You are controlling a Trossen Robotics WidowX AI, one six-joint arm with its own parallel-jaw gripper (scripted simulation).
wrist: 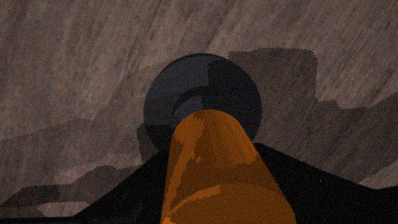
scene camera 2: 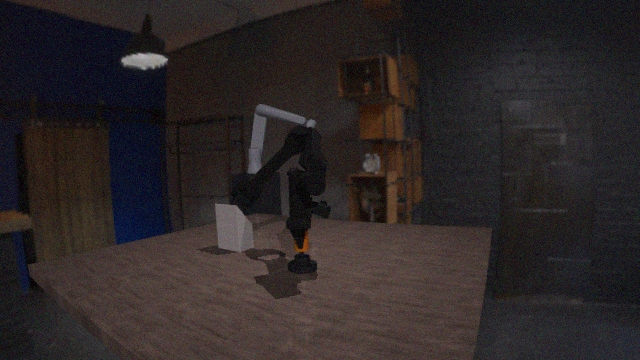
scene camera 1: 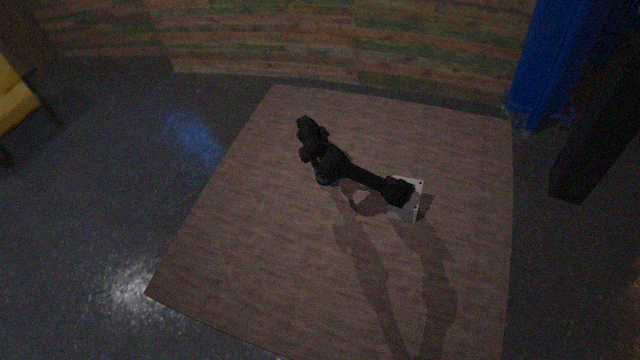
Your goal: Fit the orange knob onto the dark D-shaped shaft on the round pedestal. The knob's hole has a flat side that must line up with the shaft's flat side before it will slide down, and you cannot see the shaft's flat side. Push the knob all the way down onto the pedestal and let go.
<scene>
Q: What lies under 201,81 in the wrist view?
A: A dark round pedestal.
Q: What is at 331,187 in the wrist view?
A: My gripper.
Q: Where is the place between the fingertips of my gripper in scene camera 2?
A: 301,246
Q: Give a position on an orange knob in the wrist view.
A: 212,164
</scene>
